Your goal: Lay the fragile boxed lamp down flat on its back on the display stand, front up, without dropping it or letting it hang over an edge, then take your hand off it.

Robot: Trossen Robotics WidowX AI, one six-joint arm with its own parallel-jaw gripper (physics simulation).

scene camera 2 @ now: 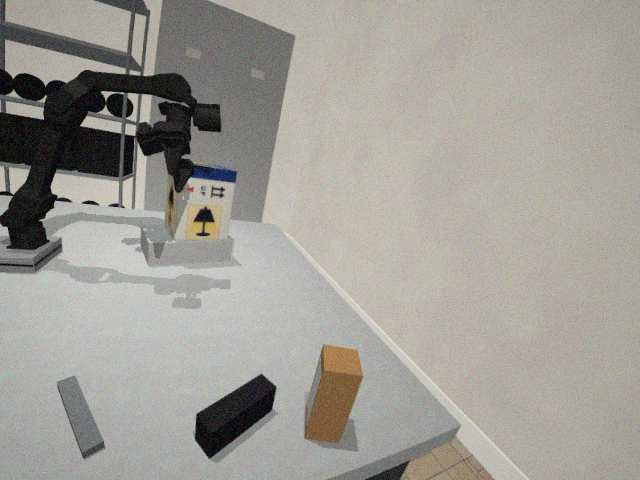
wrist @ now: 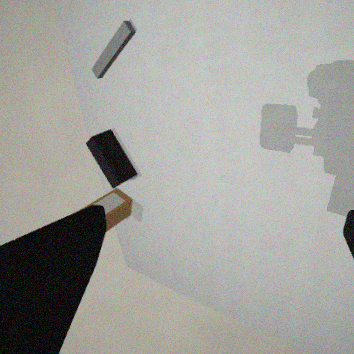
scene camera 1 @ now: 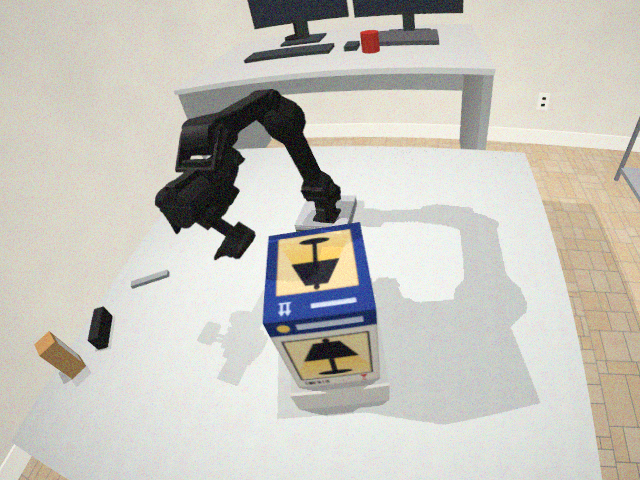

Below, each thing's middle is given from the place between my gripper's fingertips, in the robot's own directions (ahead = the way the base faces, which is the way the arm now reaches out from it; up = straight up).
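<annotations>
There's a grey bar (scene camera 2: 87,434) that's 360 mm to the right of my hand, 260 mm below it and 40 mm behind it. The black block (scene camera 2: 219,424) is well to the right of my hand, a good way ahead of it and a good bit below it. And the grey display stand (scene camera 2: 159,248) is 230 mm below my hand and 260 mm to the left of it. Going by their middles, the grey display stand is the nearest to my hand of the things named here.
</annotations>
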